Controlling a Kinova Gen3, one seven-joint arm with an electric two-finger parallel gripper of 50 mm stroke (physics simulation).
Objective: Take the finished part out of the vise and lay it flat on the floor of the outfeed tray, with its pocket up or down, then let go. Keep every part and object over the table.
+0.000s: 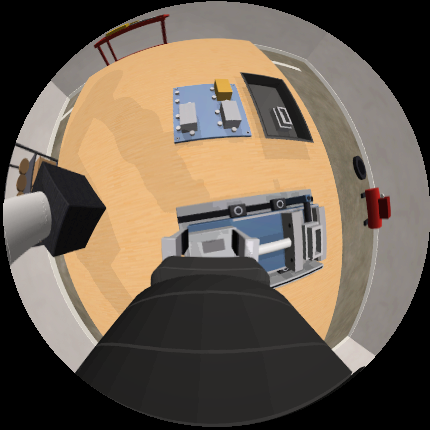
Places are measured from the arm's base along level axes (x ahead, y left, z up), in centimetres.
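Pixels of known places: gripper, between the fingertips: [209, 238]; arm's base, origin of its link: [40, 214].
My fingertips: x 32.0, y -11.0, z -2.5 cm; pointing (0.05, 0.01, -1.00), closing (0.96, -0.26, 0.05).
For each thing: its top centre in the pictures, then the offset to it from my fingertips. "pt": a spot on its surface instead.
- finished part, a spot on its surface: [215, 234] pt dx +0.9, dy -0.2, dz -2.9 cm
- vise, centre of its top: [279, 252] dx +9.4, dy -5.5, dz -2.6 cm
- dark outfeed tray, a spot on its surface: [268, 107] pt dx +22.4, dy +25.5, dz -11.3 cm
- blue plate, centre of its top: [208, 105] dx +7.0, dy +27.7, dz -11.7 cm
- yellow block, centre of its top: [223, 84] dx +11.4, dy +31.8, dz -8.1 cm
The finished part [215, 234], a light grey block with a darker rectangular pocket facing up, shows at the left end of the vise [297, 240]. Blue vise bed and a white rod show between the part and the upright jaw plate at right. My gripper [209, 238] is open and empty, with its fingers seen at the left and right of the part's top. The near side of the part is hidden by the gripper body, and finger height against it is hard to tell. The dark outfeed tray [268, 107] stands at the upper right, with a white outlined shape on its floor.
A blue plate [202, 94] with two grey blocks [188, 116] [230, 114], a yellow block [223, 89] and white pegs lies left of the tray. Two dark clamps [237, 210] [278, 204] sit on the vise's far rail. A black block on a pale cylinder [72, 207] stands at far left.
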